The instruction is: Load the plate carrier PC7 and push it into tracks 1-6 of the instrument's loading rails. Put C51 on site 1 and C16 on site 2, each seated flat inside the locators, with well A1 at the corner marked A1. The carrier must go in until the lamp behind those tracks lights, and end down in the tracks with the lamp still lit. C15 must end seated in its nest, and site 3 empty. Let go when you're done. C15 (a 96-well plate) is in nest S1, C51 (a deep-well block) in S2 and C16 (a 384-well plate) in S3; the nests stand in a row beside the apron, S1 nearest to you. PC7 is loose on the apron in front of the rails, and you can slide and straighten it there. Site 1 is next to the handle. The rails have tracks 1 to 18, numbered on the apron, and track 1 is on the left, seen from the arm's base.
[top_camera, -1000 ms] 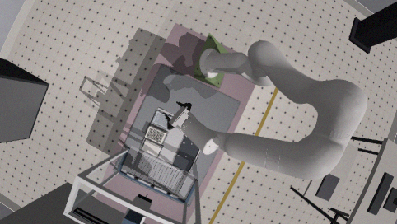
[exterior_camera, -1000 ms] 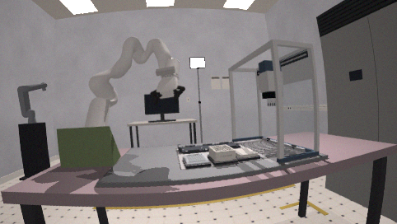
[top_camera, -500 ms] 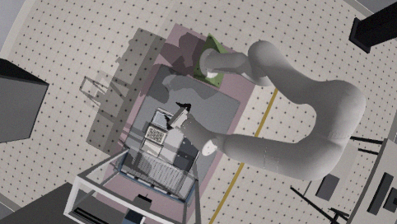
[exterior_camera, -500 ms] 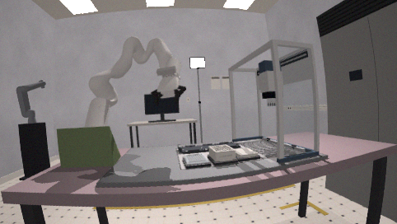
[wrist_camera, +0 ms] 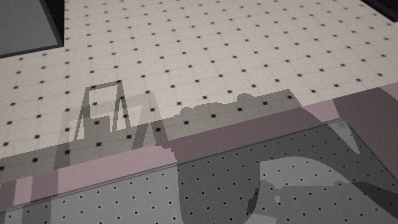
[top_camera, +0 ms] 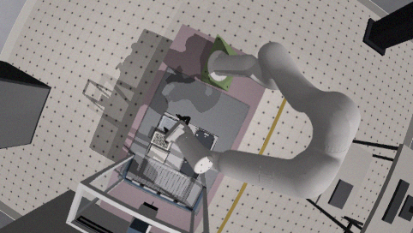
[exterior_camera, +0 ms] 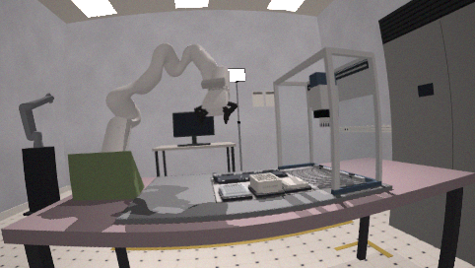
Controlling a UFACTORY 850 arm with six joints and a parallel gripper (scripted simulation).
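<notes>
The nest S3 lies 27 cm ahead of my hand, 4 cm to the right of it and 26 cm below it. The rest, counted from my hand: dark carrier PC7: 17 cm ahead, 21 cm to the left, 25 cm below; then pipetting head: 51 cm ahead, 8 cm to the left, 8 cm above; then nest S2: 17 cm ahead, 5 cm to the right, 26 cm below.
</notes>
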